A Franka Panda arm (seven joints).
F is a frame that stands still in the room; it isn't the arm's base.
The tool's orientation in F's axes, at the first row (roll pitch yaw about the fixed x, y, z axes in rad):
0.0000, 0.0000, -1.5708
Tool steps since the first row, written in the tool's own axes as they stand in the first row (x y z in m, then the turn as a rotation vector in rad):
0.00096, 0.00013, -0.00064, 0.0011, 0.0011, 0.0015
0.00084, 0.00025, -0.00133, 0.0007, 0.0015, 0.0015
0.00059, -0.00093, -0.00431, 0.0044, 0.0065, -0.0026
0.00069, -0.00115, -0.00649, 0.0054, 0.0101, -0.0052
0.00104, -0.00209, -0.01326, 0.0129, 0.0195, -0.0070
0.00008, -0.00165, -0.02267, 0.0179, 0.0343, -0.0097
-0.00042, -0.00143, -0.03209, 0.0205, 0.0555, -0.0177
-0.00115, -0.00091, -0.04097, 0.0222, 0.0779, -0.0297
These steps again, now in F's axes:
0.00013, -0.00096, -0.00064, 0.0011, -0.0011, 0.0015
0.00025, -0.00084, -0.00133, 0.0015, -0.0007, 0.0015
-0.00093, -0.00059, -0.00431, 0.0065, -0.0044, -0.0026
-0.00115, -0.00069, -0.00649, 0.0101, -0.0054, -0.0052
-0.00209, -0.00104, -0.01326, 0.0195, -0.0129, -0.0070
-0.00165, -0.00008, -0.02267, 0.0343, -0.0179, -0.0097
-0.00143, 0.00042, -0.03209, 0.0555, -0.0205, -0.0177
-0.00091, 0.00115, -0.04097, 0.0779, -0.0222, -0.0297

